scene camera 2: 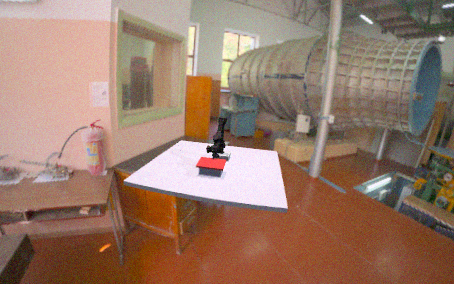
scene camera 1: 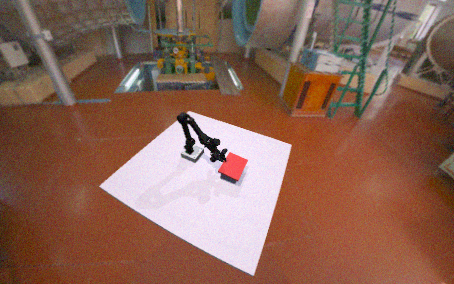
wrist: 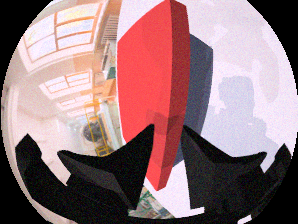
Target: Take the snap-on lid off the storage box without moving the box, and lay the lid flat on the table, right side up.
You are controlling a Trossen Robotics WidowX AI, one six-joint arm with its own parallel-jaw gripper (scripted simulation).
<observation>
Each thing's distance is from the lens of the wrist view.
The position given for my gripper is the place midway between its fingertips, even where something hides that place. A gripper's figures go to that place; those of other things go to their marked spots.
my gripper point(wrist: 167, 128): 10 cm
storage box point(wrist: 201, 55): 14 cm
</observation>
